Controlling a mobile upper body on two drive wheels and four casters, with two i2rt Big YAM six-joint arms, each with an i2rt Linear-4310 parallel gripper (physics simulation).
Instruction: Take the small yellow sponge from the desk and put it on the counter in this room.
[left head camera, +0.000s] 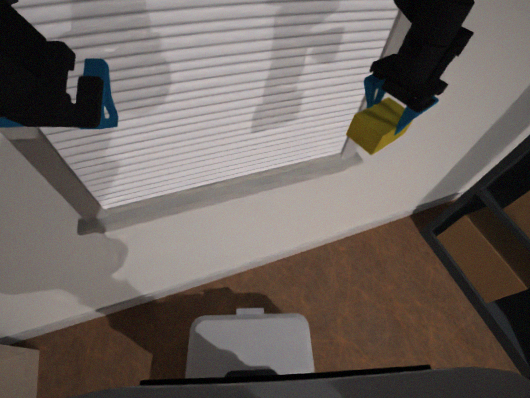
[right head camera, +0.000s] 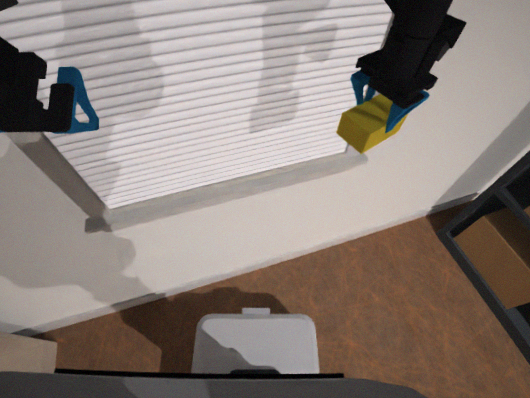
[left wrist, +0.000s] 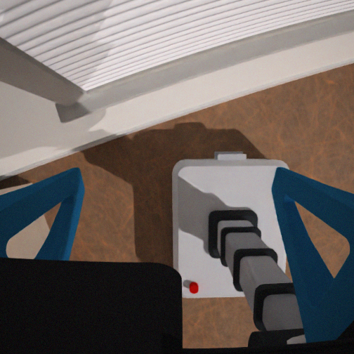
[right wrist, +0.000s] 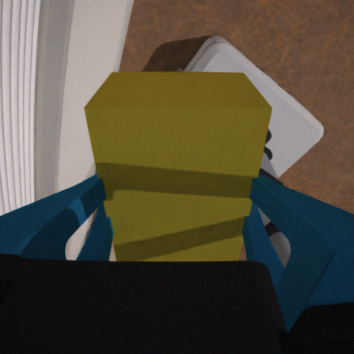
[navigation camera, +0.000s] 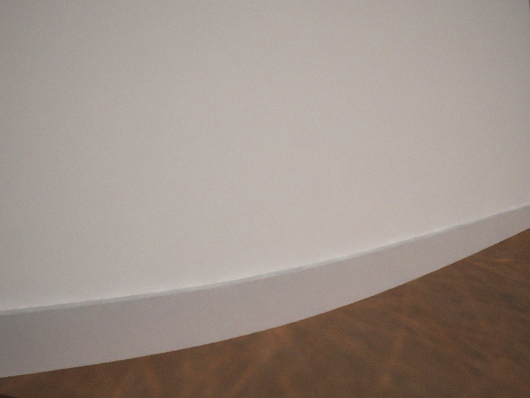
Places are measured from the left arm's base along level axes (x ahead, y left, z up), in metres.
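Where they show: left gripper, fingertip midpoint: (left head camera: 76, 120) (right head camera: 61, 125); right gripper, fingertip midpoint: (left head camera: 382, 124) (right head camera: 373, 121).
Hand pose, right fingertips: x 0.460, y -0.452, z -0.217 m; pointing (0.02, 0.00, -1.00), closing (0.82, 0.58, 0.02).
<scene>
Each offset is from my right fingertips to the top centre of the thing. "spot": to the spot under its first point.
The small yellow sponge @(0.023 m up, 0.003 m back, 0.005 m left) (left head camera: 374, 127) (right head camera: 364, 127) (right wrist: 175, 145) is a thick block held in the air at the upper right of both head views; it fills the middle of the right wrist view. My right gripper (left head camera: 385, 119) (right head camera: 374, 116) (right wrist: 177, 176) is shut on it, one blue finger on each side. My left gripper (left head camera: 56, 122) (right head camera: 47, 127) (left wrist: 177, 178) is open, with its blue fingers wide apart and nothing between them. It is at the upper left of the head views. The desk and the counter do not show in these views.
A window with white blinds @(spot: 0.057 m down, 0.136 m ahead, 0.315 m left) (left head camera: 215, 100) (right head camera: 215, 100) and its sill @(spot: 0.360 m down, 0.126 m ahead, 0.310 m left) (left head camera: 225, 187) (right head camera: 240, 187) are close ahead. Wall and baseboard (navigation camera: 250, 305) fill the navigation camera view. A dark-framed shelf unit @(spot: 1.115 m down, 0.115 m ahead, 1.035 m right) (left head camera: 457, 265) (right head camera: 470, 265) stands at right. A beige piece @(spot: 1.092 m down, 0.344 m back, 1.267 m left) (left head camera: 17, 370) (right head camera: 27, 352) is at lower left.
</scene>
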